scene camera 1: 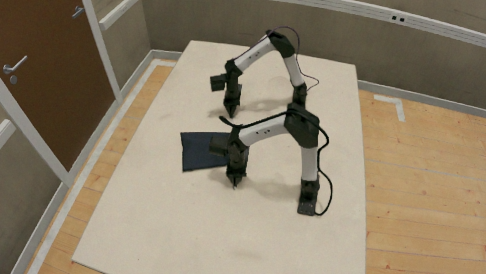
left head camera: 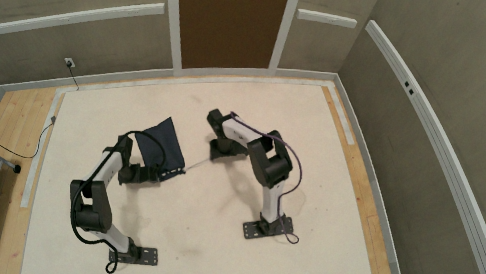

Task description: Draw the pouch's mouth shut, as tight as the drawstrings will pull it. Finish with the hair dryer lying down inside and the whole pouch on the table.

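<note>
The dark blue pouch (left head camera: 162,142) (scene camera 1: 197,150) lies on the table, its mouth toward the arms' bases. The mouth edge, with pale cord dashes, looks somewhat narrower than the far end; how tightly it is closed cannot be told. A pale drawstring (left head camera: 197,164) runs straight from the mouth's right corner to my right gripper (left head camera: 214,155) (scene camera 1: 231,114), which appears shut on it. My left gripper (left head camera: 131,177) (scene camera 1: 235,184) is low beside the mouth's left corner and appears shut on the other drawstring, largely hidden by the gripper. The hair dryer does not show.
The pale table (left head camera: 200,240) (scene camera 1: 165,225) carries both arms. The left arm's black cable (left head camera: 157,142) (scene camera 1: 260,121) loops over part of the pouch in the head view. The right arm's purple cable (left head camera: 301,170) (scene camera 1: 299,42) arcs beside its links. Walls and a brown door (left head camera: 230,30) (scene camera 1: 50,75) stand beyond.
</note>
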